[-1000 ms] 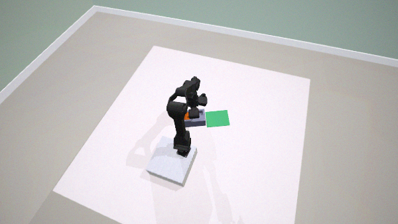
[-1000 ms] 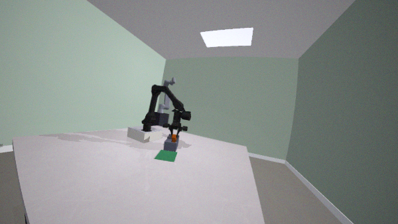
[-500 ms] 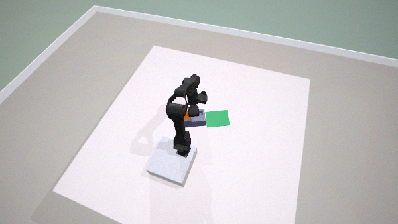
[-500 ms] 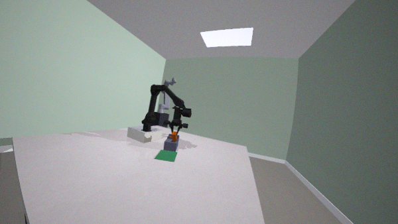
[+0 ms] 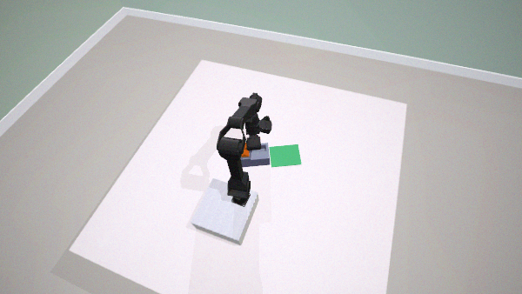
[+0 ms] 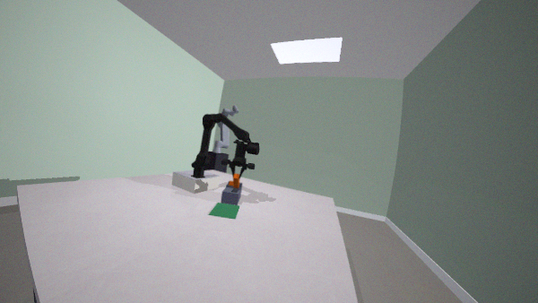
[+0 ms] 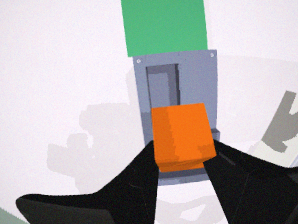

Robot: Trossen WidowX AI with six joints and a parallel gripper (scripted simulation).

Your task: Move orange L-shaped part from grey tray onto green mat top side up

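My gripper tip is now 6 cm short of the green mat, 13 cm to the left of it and 14 cm above it. Also, from my gripper tip: orange L-shaped part (3 cm behind, 2 cm to the left, 3 cm below).
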